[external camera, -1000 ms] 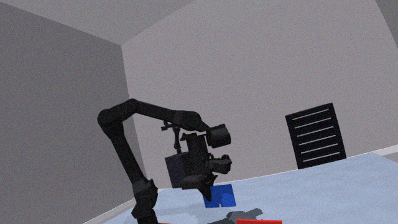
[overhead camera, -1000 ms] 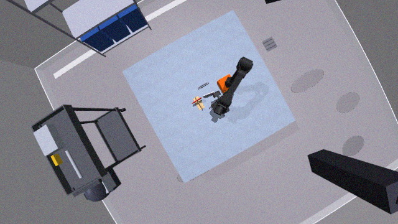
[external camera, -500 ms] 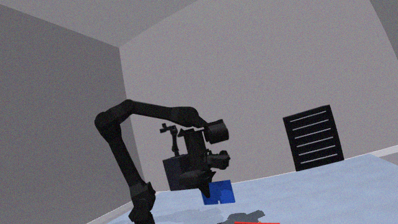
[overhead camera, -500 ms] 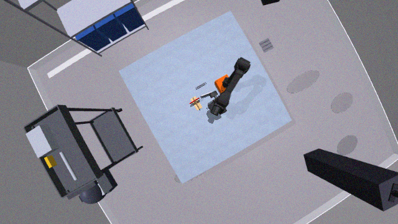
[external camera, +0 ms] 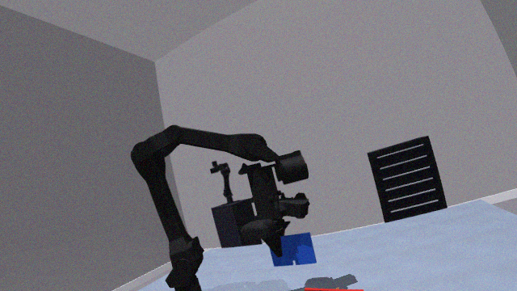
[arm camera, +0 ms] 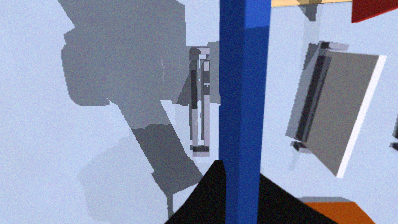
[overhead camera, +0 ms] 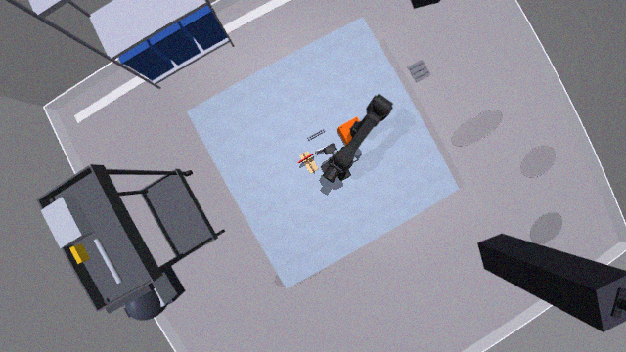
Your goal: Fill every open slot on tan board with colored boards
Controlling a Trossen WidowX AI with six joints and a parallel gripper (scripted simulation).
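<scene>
The red board lies 14 cm ahead of my gripper tip, 8 cm to the right of it and 8 cm below it. The rest, counted from my gripper tip: blue board (3 cm ahead, 1 cm to the left); then tan board (13 cm ahead, 11 cm below, 6 cm to the right).
</scene>
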